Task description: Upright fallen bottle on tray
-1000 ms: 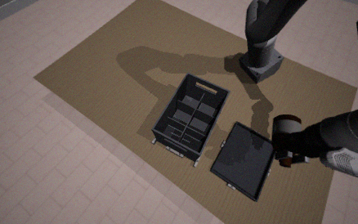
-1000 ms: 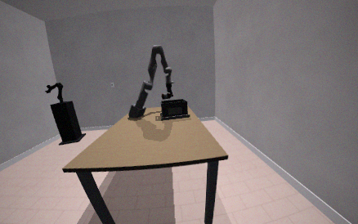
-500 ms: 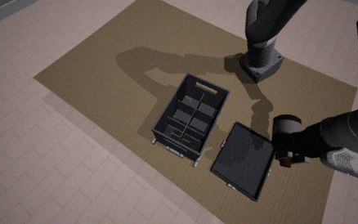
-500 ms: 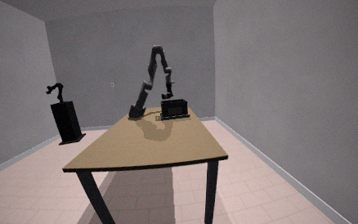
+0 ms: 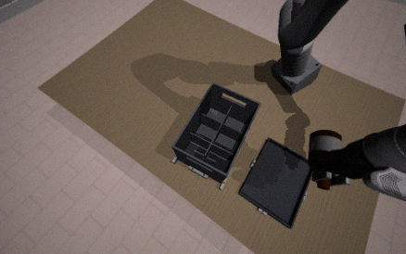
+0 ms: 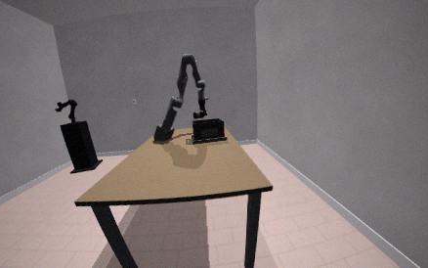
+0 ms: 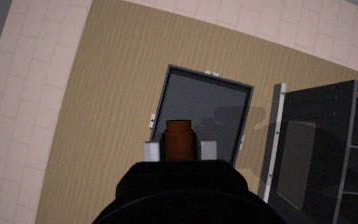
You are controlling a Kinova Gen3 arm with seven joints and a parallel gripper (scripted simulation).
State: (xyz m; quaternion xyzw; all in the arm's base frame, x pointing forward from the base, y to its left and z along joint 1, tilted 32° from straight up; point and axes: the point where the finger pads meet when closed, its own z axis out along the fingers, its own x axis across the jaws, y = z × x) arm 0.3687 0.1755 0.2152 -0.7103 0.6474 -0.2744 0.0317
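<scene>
Right now my hand is 5 cm past the brown bottle and 1 cm above it. Round my hand: dark flat tray: 19 cm below, 4 cm to the right, 1 cm behind; dark crate: 30 cm to the right, 12 cm below, 8 cm behind.
</scene>
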